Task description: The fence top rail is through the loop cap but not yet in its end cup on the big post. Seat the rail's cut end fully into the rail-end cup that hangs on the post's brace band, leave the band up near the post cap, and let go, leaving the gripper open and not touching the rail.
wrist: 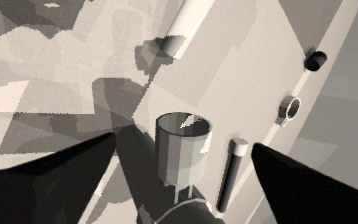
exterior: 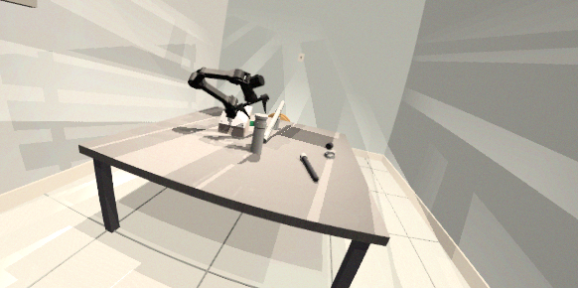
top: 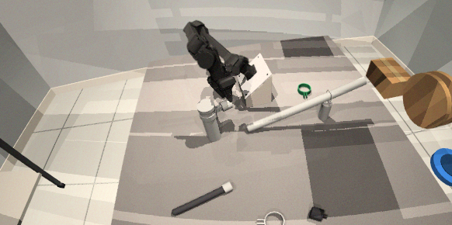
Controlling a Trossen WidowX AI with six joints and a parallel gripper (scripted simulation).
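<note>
Now: the rail-end cup 2 cm to the right of my gripper tip, 2 cm below it and 2 cm ahead of it. The rest, counted from my gripper tip: black block (47 cm ahead, 24 cm to the left, 15 cm below); then short post (42 cm to the left, 7 cm below, 5 cm ahead).
</note>
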